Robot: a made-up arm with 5 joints.
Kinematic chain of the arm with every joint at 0, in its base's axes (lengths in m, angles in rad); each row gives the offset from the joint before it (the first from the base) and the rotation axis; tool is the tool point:
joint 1: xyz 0 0 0.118 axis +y
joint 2: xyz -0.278 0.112 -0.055 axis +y
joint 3: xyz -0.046 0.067 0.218 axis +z
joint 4: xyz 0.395 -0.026 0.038 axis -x
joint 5: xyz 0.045 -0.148 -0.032 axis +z
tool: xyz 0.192 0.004 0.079
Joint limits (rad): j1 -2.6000..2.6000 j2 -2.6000..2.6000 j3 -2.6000..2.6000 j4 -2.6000..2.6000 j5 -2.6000..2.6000
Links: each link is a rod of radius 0.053 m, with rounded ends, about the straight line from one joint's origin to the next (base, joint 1, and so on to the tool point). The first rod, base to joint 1, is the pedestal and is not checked.
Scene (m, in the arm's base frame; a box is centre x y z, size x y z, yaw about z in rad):
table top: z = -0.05
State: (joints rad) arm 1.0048 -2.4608 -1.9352 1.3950 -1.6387
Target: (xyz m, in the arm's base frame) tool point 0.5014 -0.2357 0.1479
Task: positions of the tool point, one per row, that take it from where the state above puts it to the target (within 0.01 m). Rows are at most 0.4 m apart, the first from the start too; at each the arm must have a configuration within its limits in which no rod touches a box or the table.
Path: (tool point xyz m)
1: -0.7560 -0.2436 0.5168
2: -0.5276 -0.2669 0.8013
3: -0.1959 -0.2794 0.9376
4: 0.1478 -0.2814 0.8972
5: 0.4126 -0.2737 0.7042
6: 0.5361 -0.2579 0.4253
7: 0.5014 -0.2357 0.1479

